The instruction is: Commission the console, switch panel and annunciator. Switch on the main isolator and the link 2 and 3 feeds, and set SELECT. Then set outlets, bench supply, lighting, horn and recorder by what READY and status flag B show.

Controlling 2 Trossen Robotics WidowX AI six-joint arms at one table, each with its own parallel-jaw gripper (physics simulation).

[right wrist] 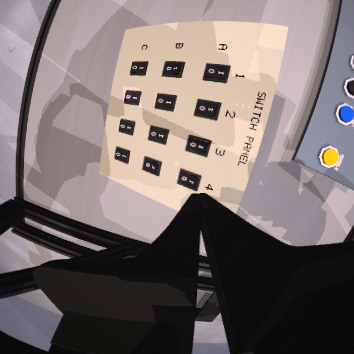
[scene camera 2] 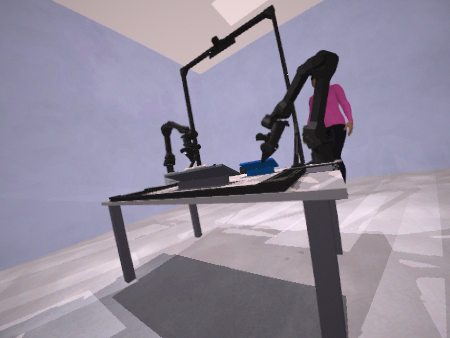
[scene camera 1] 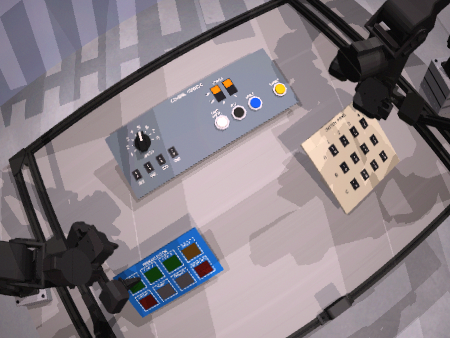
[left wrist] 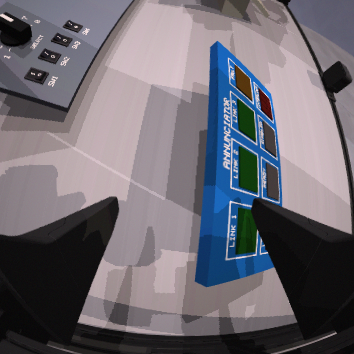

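Seen in the pictures: left gripper, fingertip midpoint: (scene camera 2: 263,161) (scene camera 1: 128,262) (left wrist: 185,204); right gripper, fingertip midpoint: (right wrist: 197,199) (scene camera 2: 192,162); left arm's base, link origin: (scene camera 2: 323,162) (scene camera 1: 27,282); right arm's base, link origin: (scene camera 2: 171,172).
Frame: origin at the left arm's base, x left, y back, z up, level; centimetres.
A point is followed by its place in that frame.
The grey control console (scene camera 1: 187,127) {z 3.7, x 21.5, y -48.5 cm} (scene camera 2: 207,172) {z 4.0, x 23.6, y -43.0 cm} has its SELECT knob (scene camera 1: 142,141) {z 6.4, x 20.4, y -38.8 cm} (left wrist: 15,29) {z 6.0, x 19.3, y -37.9 cm} pointing near 5. Both status flags, A (scene camera 1: 215,90) {z 5.4, x 27.2, y -56.6 cm} and B (scene camera 1: 227,83) {z 5.4, x 28.0, y -59.6 cm}, show orange in their upper halves. The blue annunciator (scene camera 1: 218,267) {z 1.3, x -8.2, y -45.7 cm} (scene camera 2: 258,165) {z 2.6, x -6.2, y -35.5 cm} (left wrist: 204,250) {z 5.1, x -4.8, y -27.1 cm} has green link tiles; its READY tile (left wrist: 272,181) {z 2.1, x -10.0, y -34.4 cm} looks grey. My left gripper (scene camera 1: 128,264) {z 4.5, x -2.9, y -29.3 cm} (scene camera 2: 263,159) {z 4.5, x -2.9, y -29.3 cm} (left wrist: 185,204) {z 4.5, x -2.9, y -29.3 cm} is open and empty above its LINK 1 end, one finger hiding the corner tile. The beige switch panel (scene camera 1: 320,150) {z 7.6, x 5.2, y -71.3 cm} (right wrist: 270,55) {z 8.7, x 7.2, y -70.8 cm} has three rows of rockers. My right gripper (right wrist: 197,199) {z 12.4, x 7.6, y -82.6 cm} is shut and empty beside A4.
White, black, blue and yellow buttons line the console's lower edge in scene camera 1. Four small switches sit below the knob. A black frame rail (scene camera 1: 160,56) {z -0.6, x 48.1, y -46.9 cm} surrounds the work area. A person in pink (scene camera 2: 336,105) stands behind the left arm in scene camera 2.
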